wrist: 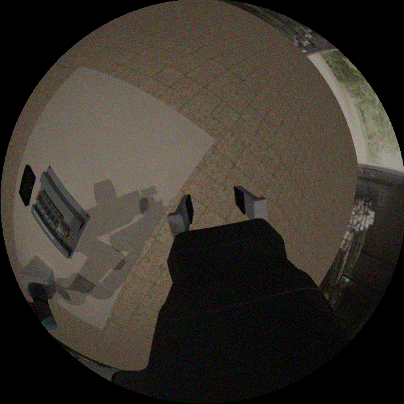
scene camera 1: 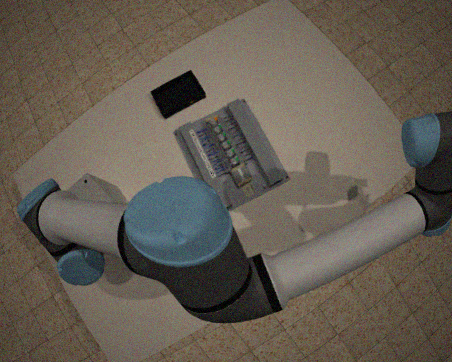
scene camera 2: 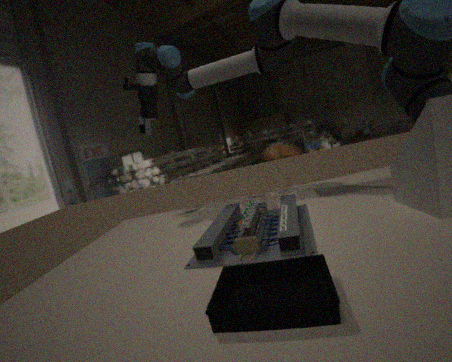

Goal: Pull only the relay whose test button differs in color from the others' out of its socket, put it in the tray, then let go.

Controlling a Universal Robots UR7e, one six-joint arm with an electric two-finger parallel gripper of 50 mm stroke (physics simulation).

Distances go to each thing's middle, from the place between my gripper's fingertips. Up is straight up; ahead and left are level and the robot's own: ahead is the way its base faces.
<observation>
The grey panel (scene camera 1: 237, 197) is 41 cm to the left of my hand, 35 cm behind it and 34 cm below it.
</observation>
